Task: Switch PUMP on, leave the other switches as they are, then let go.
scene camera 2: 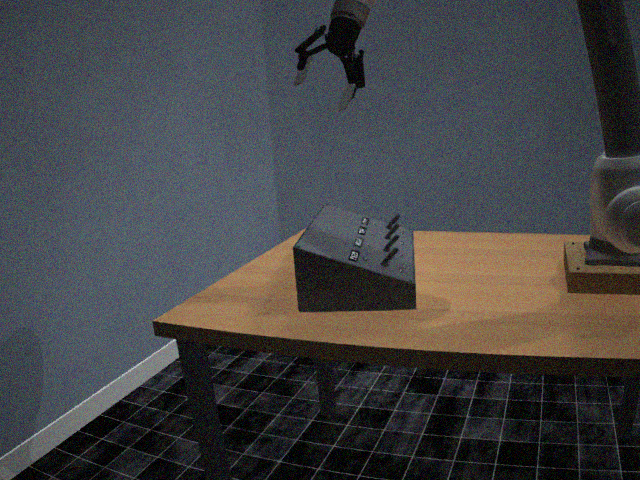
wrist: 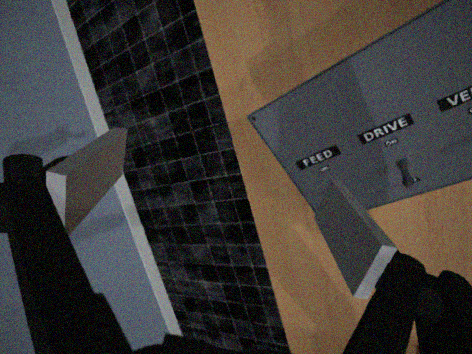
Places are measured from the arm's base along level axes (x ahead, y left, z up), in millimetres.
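Where they show: gripper, fingertip midpoint: [scene camera 2: 321, 97] [wrist: 227, 176]; arm's base at its link origin: [scene camera 2: 616, 256].
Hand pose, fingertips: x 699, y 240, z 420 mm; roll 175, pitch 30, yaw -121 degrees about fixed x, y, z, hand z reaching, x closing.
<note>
Each offset is from my fingertips to the top centre of the thing. "pt": to the spot under its first point. Level surfaces: height alone.
A grey sloped switch box [scene camera 2: 330, 273] [wrist: 320, 105] stands on the table, with four dark levers along its low side. By label order, the PUMP lever @(dx -49, dy -323, dz -347 mm) [scene camera 2: 394, 220] is the farthest from the scene camera; all four levers lean alike there. The PUMP label and lever do not show in the wrist view. There, the FEED label @(dx -75, dy +46, dz -360 mm) [wrist: 318, 157], the DRIVE label @(dx -40, dy -69, dz -360 mm) [wrist: 385, 129] and part of the VENT label @(pt dx -10, dy -168, dz -364 mm) [wrist: 457, 99] show, with the DRIVE lever @(dx -119, dy -94, dz -347 mm) [wrist: 406, 172] below its label. My gripper [scene camera 2: 322, 93] [wrist: 227, 176] is open and empty, high above the box. Its right finger hides the FEED lever in the wrist view.
The wooden table @(dz -474 mm) [scene camera 2: 491, 322] [wrist: 267, 200] ends beside the box, with dark tiled floor [scene camera 2: 439, 434] [wrist: 190, 200] beyond and below. A blue-grey wall [scene camera 2: 129, 129] rises at the left. The robot's base block [scene camera 2: 594, 281] stands on the table at the right.
</note>
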